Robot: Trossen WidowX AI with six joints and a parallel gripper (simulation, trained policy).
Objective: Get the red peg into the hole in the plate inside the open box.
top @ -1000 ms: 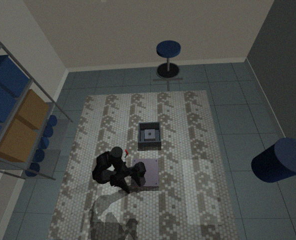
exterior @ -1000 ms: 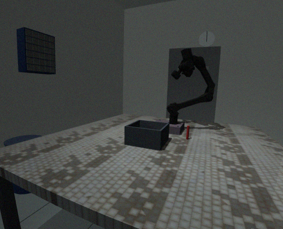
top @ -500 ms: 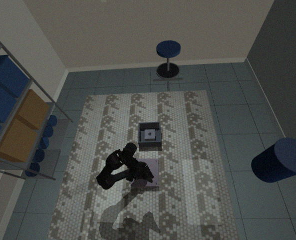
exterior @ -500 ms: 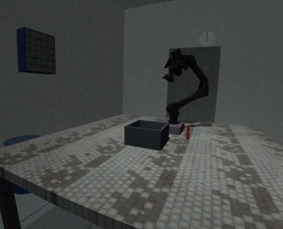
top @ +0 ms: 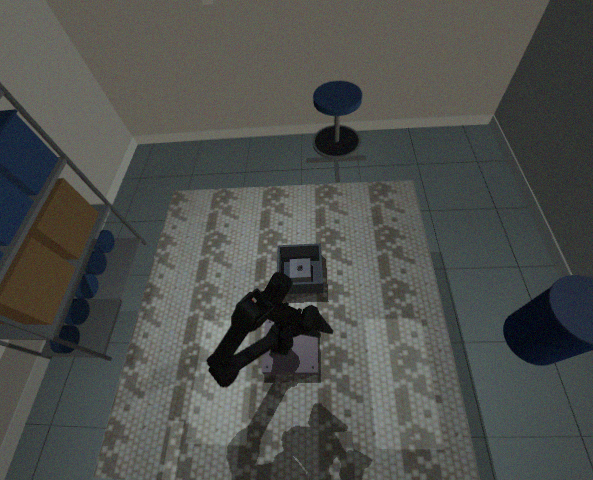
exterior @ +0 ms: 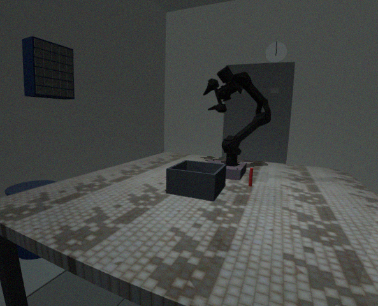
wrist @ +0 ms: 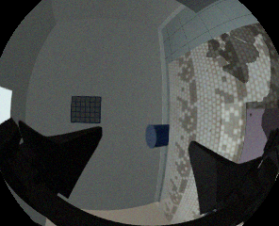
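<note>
Right now my gripper tip is 340 mm above the red peg, 330 mm to the right of it and 160 mm short of it. Also, from my gripper tip: dark box: 350 mm below, 350 mm ahead, 170 mm to the left; then grey plate: 350 mm ahead, 330 mm below, 170 mm to the left.
</note>
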